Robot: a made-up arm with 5 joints.
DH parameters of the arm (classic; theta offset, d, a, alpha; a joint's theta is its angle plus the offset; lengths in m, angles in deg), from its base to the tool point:
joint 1: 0 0.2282 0 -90
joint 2: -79.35 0 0.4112 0
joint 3: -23.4 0 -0.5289 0
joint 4: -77.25 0 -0.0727 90
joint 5: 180 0.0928 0 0
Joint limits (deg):
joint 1: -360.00..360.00
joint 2: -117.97..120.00
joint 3: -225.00..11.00
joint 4: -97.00..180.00
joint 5: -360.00..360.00
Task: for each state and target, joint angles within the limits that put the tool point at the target. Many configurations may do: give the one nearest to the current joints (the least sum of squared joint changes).
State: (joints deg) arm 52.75 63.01 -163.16 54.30 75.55
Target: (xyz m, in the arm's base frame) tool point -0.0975 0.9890 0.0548
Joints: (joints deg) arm 95.63 74.50 -139.61 68.56 75.55
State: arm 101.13 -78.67 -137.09 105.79 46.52
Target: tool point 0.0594 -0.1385 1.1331
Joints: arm 113.21 -44.86 -125.81 100.52 46.52
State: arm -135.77 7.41 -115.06 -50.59 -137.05
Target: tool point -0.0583 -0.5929 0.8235
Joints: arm -95.62 1.81 -87.43 -64.21 -137.05
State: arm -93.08 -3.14 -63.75 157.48 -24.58
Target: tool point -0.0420 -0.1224 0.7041
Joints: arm -108.94 -52.91 -56.54 168.20 -24.58
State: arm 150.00 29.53 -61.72 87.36 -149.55
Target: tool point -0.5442 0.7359 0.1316
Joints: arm 126.48 51.15 -107.48 64.48 -149.55
